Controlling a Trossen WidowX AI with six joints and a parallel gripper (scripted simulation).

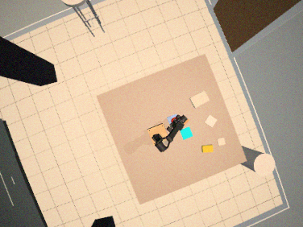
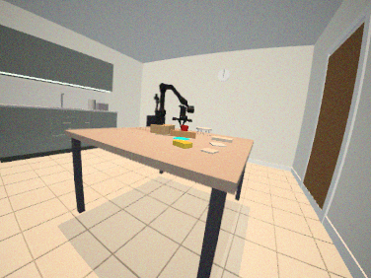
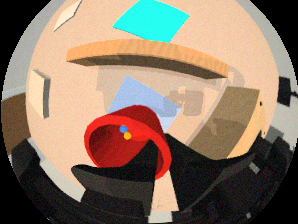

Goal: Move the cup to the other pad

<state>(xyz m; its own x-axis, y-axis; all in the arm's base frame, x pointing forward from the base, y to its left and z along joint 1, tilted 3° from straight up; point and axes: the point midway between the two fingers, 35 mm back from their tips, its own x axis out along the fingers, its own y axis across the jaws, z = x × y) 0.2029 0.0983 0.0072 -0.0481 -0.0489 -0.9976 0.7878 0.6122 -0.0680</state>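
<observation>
Right now the cyan pad is 130 mm ahead of my gripper tip, 150 mm to the right of it and 70 mm below it. From my gripper tip the other things lie so: orange board 80 mm ahead, 60 mm to the right, 50 mm below; red cup 20 mm ahead, 20 mm to the left; light blue pad 20 mm ahead, 20 mm to the left, 70 mm below.
</observation>
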